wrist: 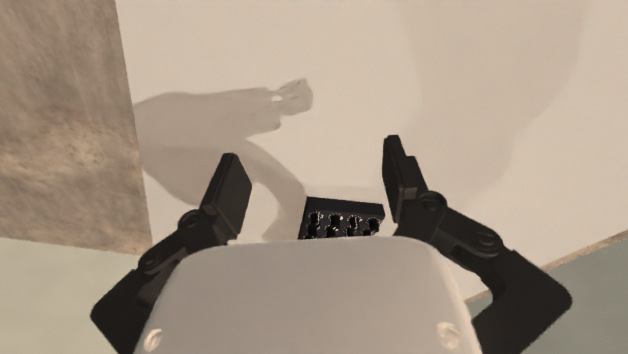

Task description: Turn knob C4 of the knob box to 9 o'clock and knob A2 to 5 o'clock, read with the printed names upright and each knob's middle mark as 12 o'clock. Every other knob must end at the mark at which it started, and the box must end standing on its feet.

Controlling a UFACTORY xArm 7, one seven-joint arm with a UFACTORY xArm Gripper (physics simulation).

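Frame: origin at the arm's base, x ahead, y left, z up, level; centimetres.
Seen in the pictures: gripper, between the fingertips: [311,162].
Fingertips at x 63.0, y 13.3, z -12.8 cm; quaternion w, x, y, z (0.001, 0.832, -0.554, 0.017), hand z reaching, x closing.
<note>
A point is followed by its place in that frame.
The knob box [345,204] @[x 48.3, y 4.9, z -22.7 cm] is a small dark box with rows of black knobs on its face. It shows at the lower middle of the wrist view, and its lower part is hidden behind the gripper's pale housing. Two rows of knobs show; the printed names and the knobs' marks are too small to read, so C4 and A2 cannot be told apart from the others. My gripper [311,162] @[x 63.0, y 13.3, z -12.8 cm] is open and empty. It hangs above the table, and the box appears far below, between the fingers and nearer the right one.
The box rests on a pale table top [350,60] @[x 65.9, y 10.5, z -23.6 cm]. A brown, stone-like surface [65,100] lies along the left side. Green-grey floor [55,280] shows at the lower left and lower right, past the edges. Shadows of the arm and gripper fall across the table.
</note>
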